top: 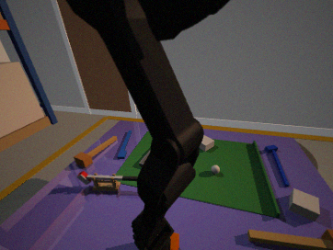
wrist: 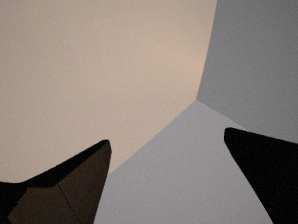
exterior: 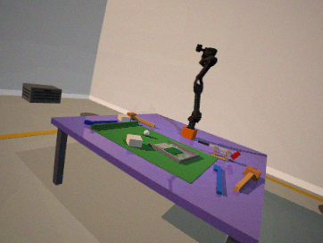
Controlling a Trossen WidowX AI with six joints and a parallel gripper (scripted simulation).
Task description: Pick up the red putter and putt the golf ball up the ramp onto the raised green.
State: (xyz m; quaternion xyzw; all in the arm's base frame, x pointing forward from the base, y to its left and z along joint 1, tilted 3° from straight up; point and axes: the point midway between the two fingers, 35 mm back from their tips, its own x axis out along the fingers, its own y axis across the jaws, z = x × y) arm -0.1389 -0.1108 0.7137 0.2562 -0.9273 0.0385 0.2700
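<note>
The wooden rack lies 77 cm below my gripper tip, 46 cm ahead of it and 41 cm to the left of it. From my gripper tip the other things lie so: green wall (79 cm below, 59 cm ahead, 36 cm to the right); then golf ball (78 cm below, 57 cm ahead, 12 cm to the right); then green mat (80 cm below, 66 cm ahead).
</note>
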